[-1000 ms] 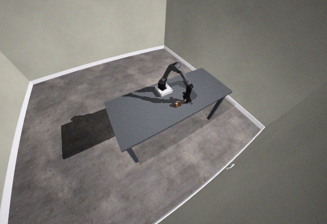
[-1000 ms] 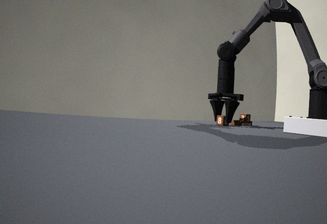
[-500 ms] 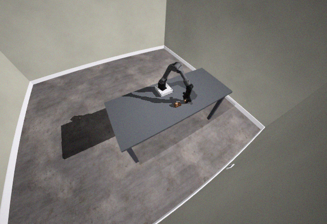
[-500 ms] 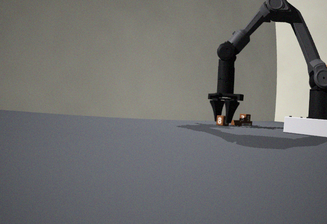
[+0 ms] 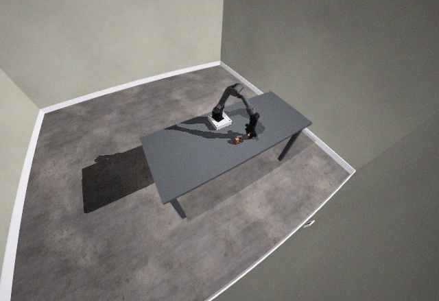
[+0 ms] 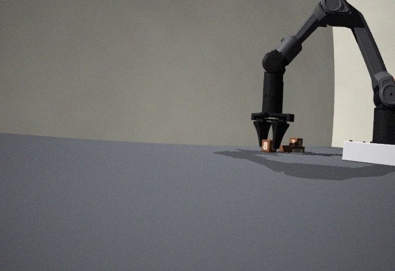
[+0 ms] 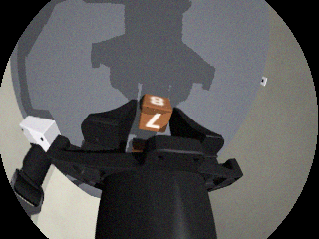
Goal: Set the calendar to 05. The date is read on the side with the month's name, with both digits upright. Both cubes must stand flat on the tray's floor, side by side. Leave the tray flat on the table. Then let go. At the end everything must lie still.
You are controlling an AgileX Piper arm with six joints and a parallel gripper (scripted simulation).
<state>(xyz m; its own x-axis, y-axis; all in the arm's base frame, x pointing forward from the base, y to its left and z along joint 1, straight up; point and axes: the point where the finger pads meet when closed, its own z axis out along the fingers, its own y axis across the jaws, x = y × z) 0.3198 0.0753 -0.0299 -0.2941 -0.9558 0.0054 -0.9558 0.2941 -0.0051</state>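
My gripper is now 110 mm to the left of the brown calendar tray, 30 mm past it and 10 mm above it. From my hand the other things lie so: cube: 120 mm to the right, 40 mm behind, 10 mm above.
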